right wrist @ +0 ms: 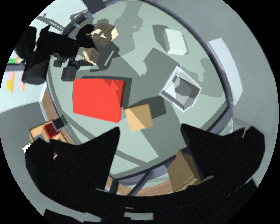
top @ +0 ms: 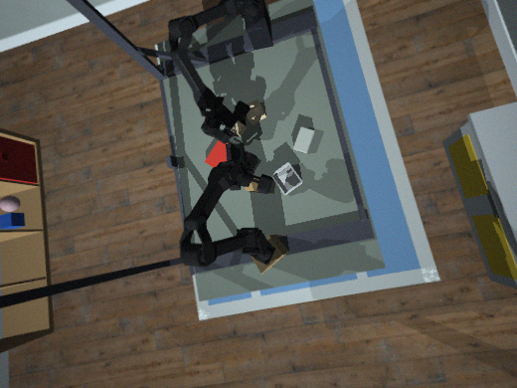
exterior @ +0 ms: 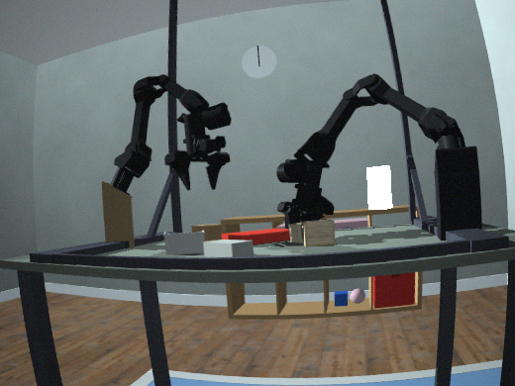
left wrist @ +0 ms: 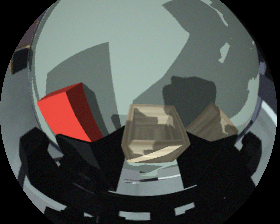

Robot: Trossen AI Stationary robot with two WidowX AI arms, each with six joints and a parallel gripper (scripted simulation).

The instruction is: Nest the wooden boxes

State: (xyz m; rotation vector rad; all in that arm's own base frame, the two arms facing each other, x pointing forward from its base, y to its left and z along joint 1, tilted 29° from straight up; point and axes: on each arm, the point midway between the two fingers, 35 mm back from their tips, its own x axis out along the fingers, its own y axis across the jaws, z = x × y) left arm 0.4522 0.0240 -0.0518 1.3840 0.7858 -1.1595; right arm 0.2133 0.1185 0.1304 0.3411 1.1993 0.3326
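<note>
The flat red box lies 140 mm to the right of my left hand, 50 mm behind it and 30 mm below it. The rest, counted from my left hand: white block: 280 mm ahead, 80 mm to the right, 20 mm below; then grey open box: 240 mm to the right, 200 mm ahead, 10 mm below.
</note>
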